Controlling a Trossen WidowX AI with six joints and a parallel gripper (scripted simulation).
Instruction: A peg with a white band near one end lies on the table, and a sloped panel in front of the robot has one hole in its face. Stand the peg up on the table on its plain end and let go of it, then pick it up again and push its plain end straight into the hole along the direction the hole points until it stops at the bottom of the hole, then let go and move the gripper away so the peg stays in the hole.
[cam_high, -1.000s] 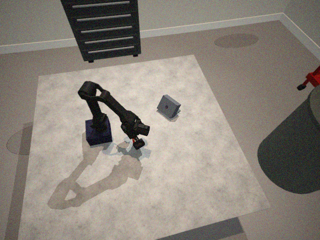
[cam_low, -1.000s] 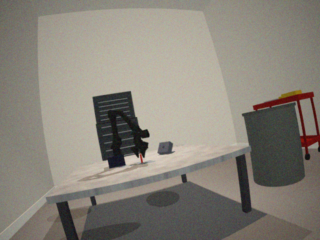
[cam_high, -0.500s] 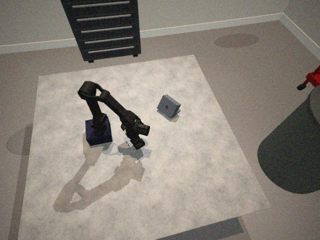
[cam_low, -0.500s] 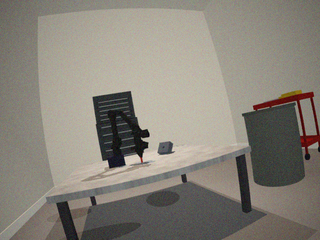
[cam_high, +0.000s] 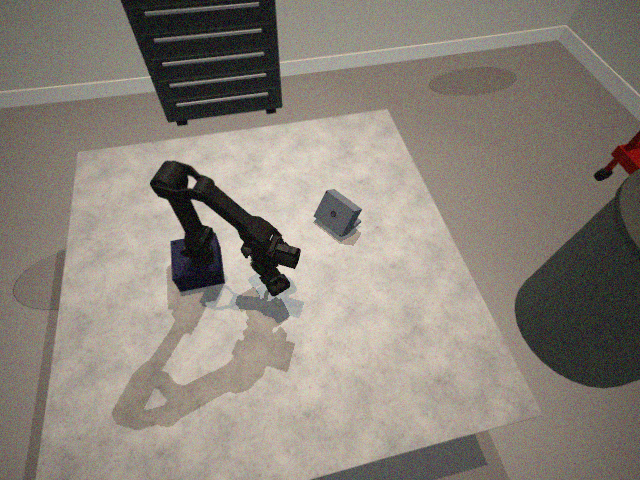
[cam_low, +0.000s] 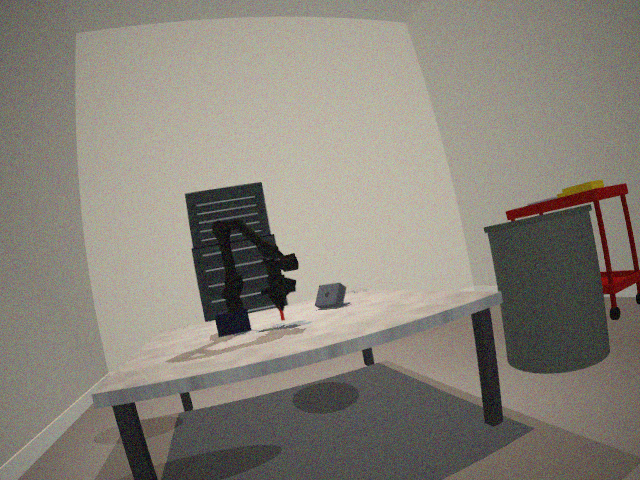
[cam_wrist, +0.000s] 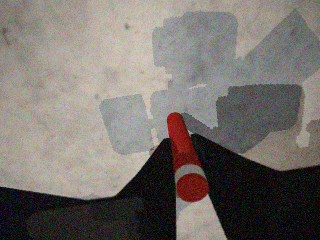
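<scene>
Right now my gripper tip is 290 mm short of the grey sloped panel, 190 mm to the right of it and 10 mm above it. Round my gripper tip: red peg 20 mm above.
</scene>
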